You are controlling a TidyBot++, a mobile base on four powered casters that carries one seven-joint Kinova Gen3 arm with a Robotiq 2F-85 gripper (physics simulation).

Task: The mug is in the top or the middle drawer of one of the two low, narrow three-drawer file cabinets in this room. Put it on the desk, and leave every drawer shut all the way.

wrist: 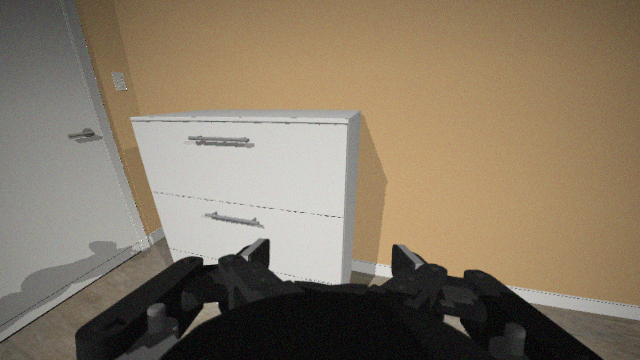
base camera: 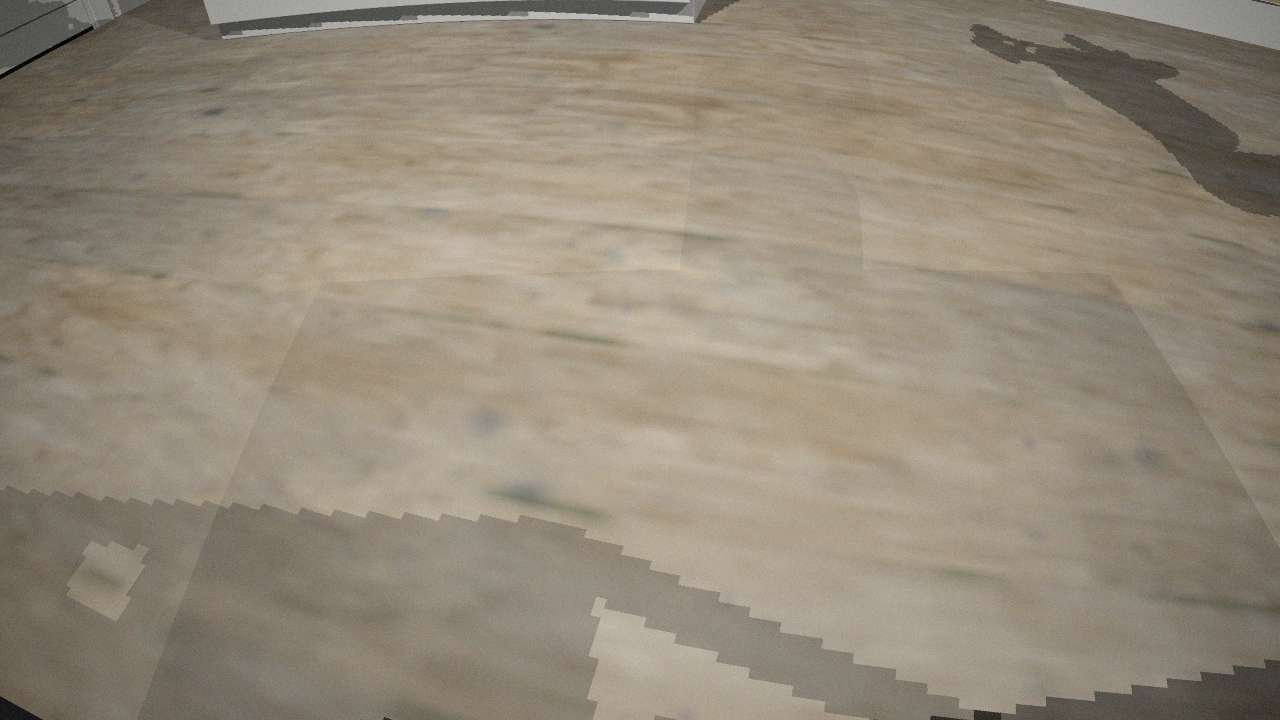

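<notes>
My gripper is open, with its two fingertips wide apart and no object between them. It points toward a wide white cabinet that stands beyond it. The mug, the desk and the two low, narrow three-drawer file cabinets do not show in the base camera view or the wrist view.
The wide white cabinet stands against the orange wall; its visible drawer fronts look shut, and its lower part is partly hidden by the gripper. A grey-white door with a lever handle is at the left.
</notes>
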